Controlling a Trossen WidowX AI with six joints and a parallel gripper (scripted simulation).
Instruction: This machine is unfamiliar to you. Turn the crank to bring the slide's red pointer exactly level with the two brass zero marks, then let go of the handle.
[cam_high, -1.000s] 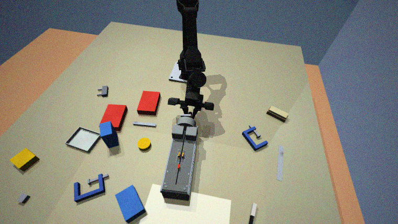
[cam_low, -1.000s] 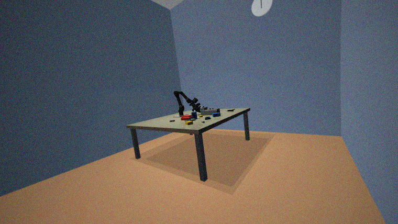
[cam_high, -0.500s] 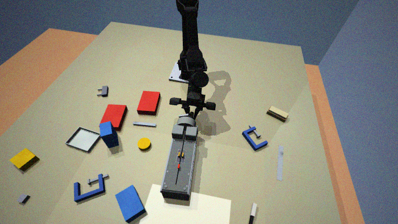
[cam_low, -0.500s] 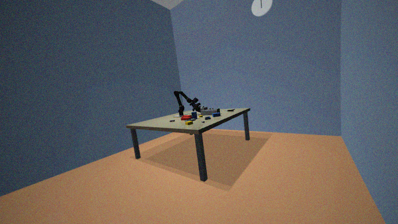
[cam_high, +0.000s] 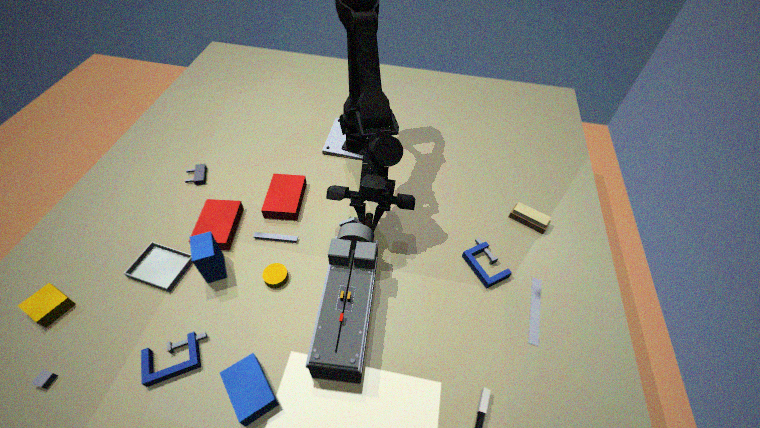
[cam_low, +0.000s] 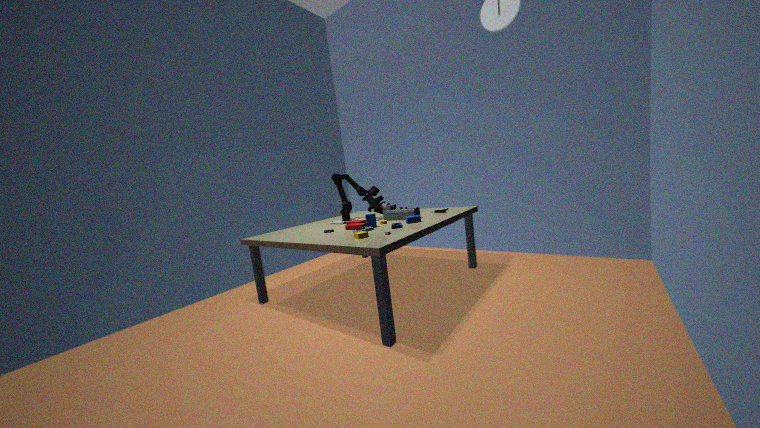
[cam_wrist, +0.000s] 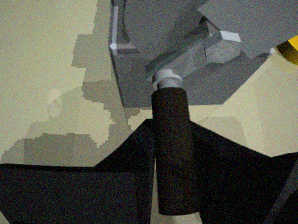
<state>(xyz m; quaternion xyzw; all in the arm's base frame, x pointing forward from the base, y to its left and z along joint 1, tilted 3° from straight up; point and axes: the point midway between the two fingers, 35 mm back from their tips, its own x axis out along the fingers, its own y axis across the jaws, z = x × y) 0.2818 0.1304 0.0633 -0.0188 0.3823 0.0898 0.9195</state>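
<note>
Now: the red pointer 210 mm ahead of my gripper tip, 40 mm above it and 20 mm to the left of it. The rest, counted from my gripper tip: tan block 350 mm to the left, 200 mm behind, 30 mm below; then grey strip 380 mm to the left, 40 mm below, 30 mm ahead; then dark crank handle 20 mm behind, 20 mm above.
</note>
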